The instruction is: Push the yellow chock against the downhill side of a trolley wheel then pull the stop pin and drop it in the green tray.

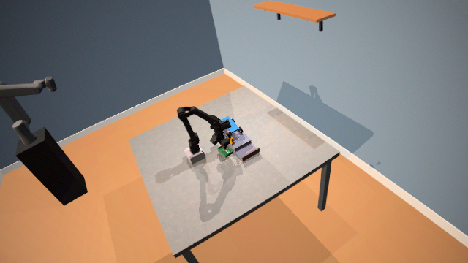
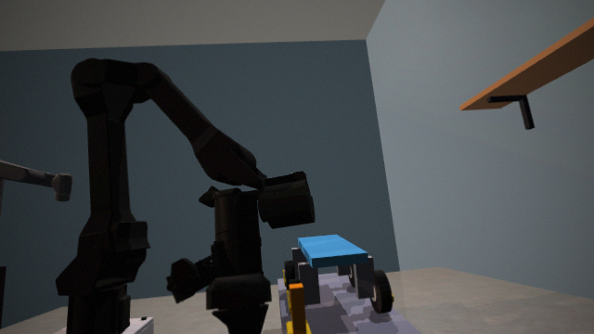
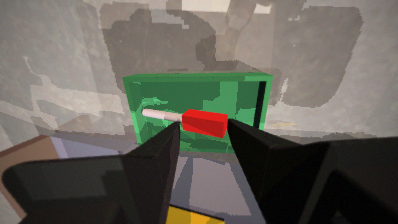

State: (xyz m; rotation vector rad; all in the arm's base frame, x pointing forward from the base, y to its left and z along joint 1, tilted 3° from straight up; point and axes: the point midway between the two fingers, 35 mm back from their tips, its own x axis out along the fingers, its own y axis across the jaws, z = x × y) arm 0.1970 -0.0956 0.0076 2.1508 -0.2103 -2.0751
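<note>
Now: gripper tip 2 cm to the left of the red-headed stop pin and 1 cm above it. Round my gripper tip: grey ramp (13 cm ahead, 7 cm to the left, 2 cm above); yellow chock (6 cm ahead, 5 cm above, 2 cm to the right); blue-topped trolley (13 cm ahead, 8 cm above, 7 cm to the left).
</note>
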